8 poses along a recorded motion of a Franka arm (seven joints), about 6.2 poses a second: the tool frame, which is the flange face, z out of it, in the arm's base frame.
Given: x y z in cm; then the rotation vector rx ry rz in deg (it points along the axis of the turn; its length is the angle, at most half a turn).
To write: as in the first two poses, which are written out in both.
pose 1, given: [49.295, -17.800, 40.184, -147.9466, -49.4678, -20.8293]
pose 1, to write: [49.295, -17.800, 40.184, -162.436, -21.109, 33.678]
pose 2, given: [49.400, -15.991, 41.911, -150.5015, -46.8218, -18.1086]
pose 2, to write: [49.400, -15.991, 41.911, -162.816, -18.454, 31.750]
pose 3, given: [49.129, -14.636, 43.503, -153.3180, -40.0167, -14.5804]
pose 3, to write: [49.129, -14.636, 43.503, -161.974, -15.093, 26.849]
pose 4, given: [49.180, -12.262, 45.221, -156.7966, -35.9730, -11.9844]
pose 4, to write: [49.180, -12.262, 45.221, -163.405, -12.243, 24.051]
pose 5, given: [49.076, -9.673, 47.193, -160.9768, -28.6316, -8.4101]
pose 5, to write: [49.076, -9.673, 47.193, -164.876, -8.512, 19.038]
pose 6, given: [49.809, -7.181, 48.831, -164.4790, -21.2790, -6.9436]
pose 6, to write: [49.809, -7.181, 48.831, -166.662, -6.470, 13.986]
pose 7, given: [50.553, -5.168, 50.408, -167.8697, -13.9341, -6.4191]
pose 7, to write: [50.553, -5.168, 50.408, -168.934, -5.248, 8.981]
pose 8, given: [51.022, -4.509, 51.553, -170.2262, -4.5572, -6.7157]
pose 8, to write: [51.022, -4.509, 51.553, -170.519, -4.740, 2.674]
